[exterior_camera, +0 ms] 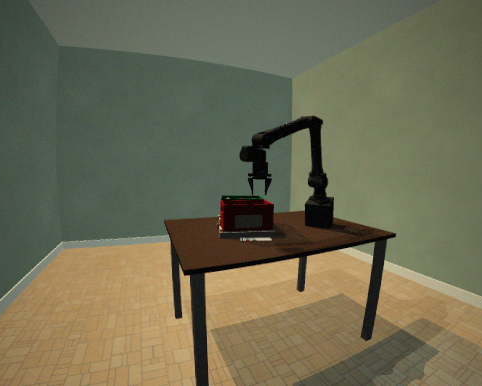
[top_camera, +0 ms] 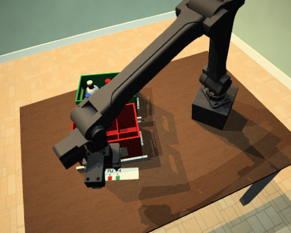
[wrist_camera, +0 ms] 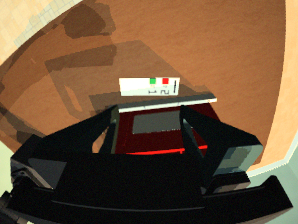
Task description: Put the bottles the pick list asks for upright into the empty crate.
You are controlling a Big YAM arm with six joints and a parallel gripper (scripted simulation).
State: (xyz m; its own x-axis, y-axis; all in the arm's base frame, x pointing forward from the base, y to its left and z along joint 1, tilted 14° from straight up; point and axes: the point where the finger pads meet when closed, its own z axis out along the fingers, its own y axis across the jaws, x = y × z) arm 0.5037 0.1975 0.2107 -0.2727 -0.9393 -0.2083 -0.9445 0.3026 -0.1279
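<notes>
The red bottle is 90 mm behind my hand, 520 mm to the right of it and 160 mm below it. From my hand the other things lie so: blue-capped bottle (20 mm ahead, 450 mm to the right, 160 mm below); then red crate (20 mm behind, 240 mm to the right, 170 mm below); then pick list (30 mm behind, 90 mm to the right, 250 mm below).
</notes>
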